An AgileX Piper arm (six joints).
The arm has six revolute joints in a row. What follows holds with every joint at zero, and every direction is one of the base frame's. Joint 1 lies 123.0 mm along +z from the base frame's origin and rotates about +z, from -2.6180 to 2.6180 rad. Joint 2 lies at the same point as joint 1 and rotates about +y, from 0.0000 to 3.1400 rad. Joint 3 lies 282.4 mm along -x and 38.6 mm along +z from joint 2 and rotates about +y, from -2.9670 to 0.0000 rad. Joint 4 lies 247.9 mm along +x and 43.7 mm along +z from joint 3 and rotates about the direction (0.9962, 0, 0.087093), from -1.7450 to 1.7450 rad. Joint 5 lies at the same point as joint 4 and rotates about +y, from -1.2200 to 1.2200 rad. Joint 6 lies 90.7 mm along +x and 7.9 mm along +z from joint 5 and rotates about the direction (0.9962, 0, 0.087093), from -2.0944 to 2.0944 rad. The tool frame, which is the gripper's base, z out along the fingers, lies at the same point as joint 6; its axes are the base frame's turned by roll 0.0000, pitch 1.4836 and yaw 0.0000 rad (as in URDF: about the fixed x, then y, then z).
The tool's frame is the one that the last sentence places.
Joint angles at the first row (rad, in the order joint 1, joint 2, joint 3, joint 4, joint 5, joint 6):
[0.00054 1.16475 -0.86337 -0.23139 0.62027 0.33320]
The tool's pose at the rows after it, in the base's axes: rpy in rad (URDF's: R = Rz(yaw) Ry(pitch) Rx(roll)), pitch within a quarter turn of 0, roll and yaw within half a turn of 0; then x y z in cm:
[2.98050 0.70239 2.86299 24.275 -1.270 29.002]
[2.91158 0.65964 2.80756 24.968 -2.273 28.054]
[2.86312 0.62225 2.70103 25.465 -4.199 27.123]
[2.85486 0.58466 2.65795 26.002 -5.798 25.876]
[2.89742 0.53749 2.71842 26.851 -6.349 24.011]
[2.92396 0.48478 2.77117 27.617 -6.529 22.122]
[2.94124 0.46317 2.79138 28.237 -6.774 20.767]
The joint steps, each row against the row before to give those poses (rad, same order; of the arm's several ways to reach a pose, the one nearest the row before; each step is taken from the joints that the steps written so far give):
[-0.05938 0.04028 0.00003 0.26247 -0.02112 -0.19166]
[-0.06854 0.04267 -0.00002 0.14970 -0.00461 -0.12811]
[-0.08605 0.04161 -0.00001 0.07808 -0.00824 -0.04462]
[-0.06348 0.05182 0.00000 0.05372 -0.00781 -0.05854]
[-0.01254 0.07064 -0.00002 0.01331 -0.00628 -0.07054]
[0.00000 0.06884 0.00001 0.01231 -0.00450 -0.05521]
[0.00000 0.05057 0.00001 0.00160 -0.02527 -0.02334]

